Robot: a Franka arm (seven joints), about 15 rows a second.
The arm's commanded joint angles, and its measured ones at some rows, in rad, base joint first. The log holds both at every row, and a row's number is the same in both.
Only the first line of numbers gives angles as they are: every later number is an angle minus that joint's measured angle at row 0.
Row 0, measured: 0.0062, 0.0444, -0.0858, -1.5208, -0.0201, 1.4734, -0.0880
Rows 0 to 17, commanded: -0.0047, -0.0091, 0.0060, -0.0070, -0.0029, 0.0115, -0.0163; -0.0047, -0.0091, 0.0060, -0.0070, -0.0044, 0.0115, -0.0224; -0.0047, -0.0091, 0.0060, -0.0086, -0.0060, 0.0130, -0.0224; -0.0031, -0.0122, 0.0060, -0.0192, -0.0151, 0.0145, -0.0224; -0.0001, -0.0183, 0.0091, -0.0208, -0.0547, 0.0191, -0.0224; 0.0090, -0.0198, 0.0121, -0.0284, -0.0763, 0.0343, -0.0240; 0.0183, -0.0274, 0.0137, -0.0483, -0.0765, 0.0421, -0.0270; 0.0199, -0.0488, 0.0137, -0.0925, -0.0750, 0.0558, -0.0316; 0.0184, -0.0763, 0.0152, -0.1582, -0.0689, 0.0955, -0.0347; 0.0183, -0.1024, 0.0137, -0.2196, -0.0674, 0.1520, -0.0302; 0.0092, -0.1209, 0.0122, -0.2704, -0.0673, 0.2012, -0.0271; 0.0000, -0.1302, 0.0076, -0.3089, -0.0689, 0.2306, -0.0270; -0.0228, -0.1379, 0.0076, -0.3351, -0.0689, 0.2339, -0.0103; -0.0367, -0.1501, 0.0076, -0.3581, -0.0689, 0.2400, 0.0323; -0.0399, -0.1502, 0.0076, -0.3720, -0.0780, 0.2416, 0.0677; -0.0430, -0.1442, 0.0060, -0.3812, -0.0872, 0.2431, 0.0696; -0.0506, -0.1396, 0.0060, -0.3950, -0.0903, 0.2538, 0.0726; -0.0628, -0.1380, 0.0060, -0.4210, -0.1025, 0.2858, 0.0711
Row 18, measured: -0.0439, -0.1129, -0.0023, -0.3488, -0.0767, 0.2285, 0.0441
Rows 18 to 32, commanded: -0.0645, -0.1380, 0.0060, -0.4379, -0.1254, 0.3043, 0.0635; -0.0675, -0.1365, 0.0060, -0.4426, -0.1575, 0.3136, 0.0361; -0.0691, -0.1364, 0.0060, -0.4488, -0.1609, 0.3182, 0.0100; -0.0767, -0.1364, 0.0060, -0.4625, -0.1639, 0.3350, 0.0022; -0.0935, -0.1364, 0.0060, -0.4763, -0.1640, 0.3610, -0.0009; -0.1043, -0.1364, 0.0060, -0.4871, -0.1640, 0.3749, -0.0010; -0.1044, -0.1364, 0.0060, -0.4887, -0.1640, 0.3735, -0.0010; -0.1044, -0.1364, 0.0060, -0.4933, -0.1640, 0.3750, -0.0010; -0.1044, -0.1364, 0.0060, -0.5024, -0.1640, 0.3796, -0.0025; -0.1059, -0.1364, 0.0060, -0.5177, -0.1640, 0.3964, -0.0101; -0.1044, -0.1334, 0.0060, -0.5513, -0.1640, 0.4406, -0.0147; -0.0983, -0.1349, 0.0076, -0.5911, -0.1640, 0.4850, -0.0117; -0.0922, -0.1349, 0.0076, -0.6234, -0.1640, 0.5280, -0.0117; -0.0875, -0.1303, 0.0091, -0.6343, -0.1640, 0.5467, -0.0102; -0.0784, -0.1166, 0.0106, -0.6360, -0.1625, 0.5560, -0.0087
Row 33, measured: -0.0836, -0.1386, 0.0075, -0.5562, -0.1567, 0.4610, 0.0071
